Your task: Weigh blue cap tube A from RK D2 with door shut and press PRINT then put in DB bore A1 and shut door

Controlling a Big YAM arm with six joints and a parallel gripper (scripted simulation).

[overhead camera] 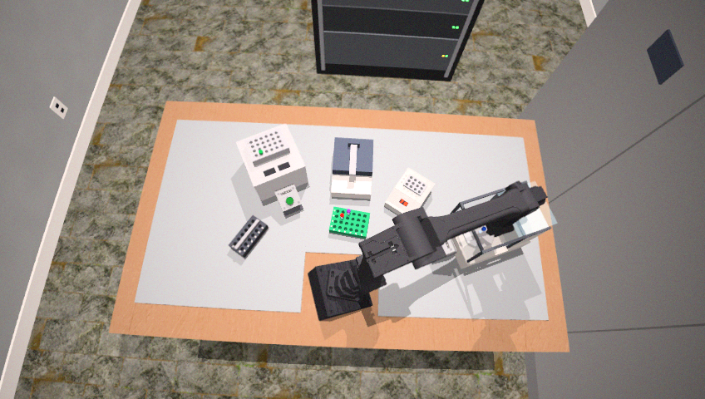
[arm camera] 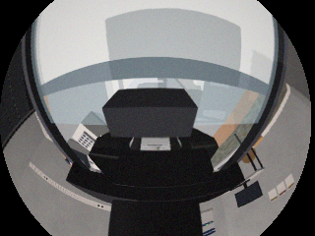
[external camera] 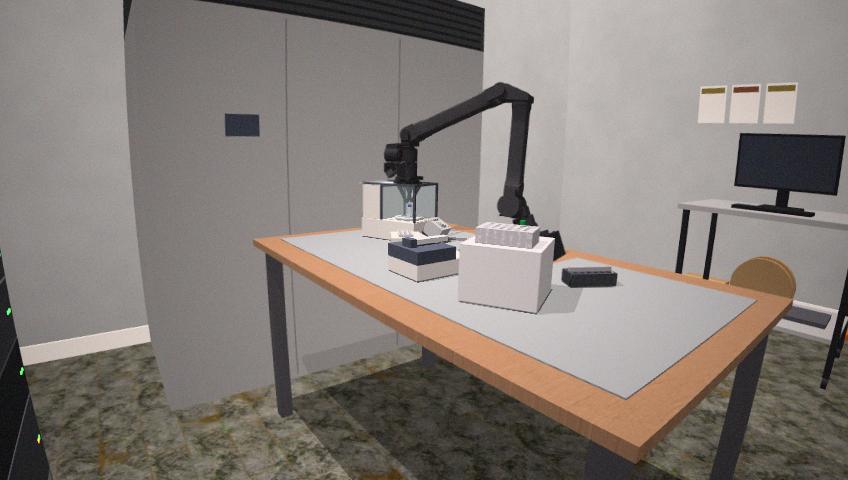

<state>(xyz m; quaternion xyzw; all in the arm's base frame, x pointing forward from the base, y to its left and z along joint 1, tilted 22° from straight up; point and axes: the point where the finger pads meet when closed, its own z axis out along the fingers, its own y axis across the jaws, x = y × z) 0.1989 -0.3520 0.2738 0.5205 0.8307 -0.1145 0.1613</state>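
My hand is 4 cm short of the balance door, 8 cm to the left of it and 7 cm below it. Also, from my hand: green rack RK (1 cm ahead, 43 cm to the left, 13 cm below); then white print key (6 cm behind, 14 cm to the left, 7 cm below); then dry block DB (13 cm ahead, 23 cm to the left, 11 cm below).
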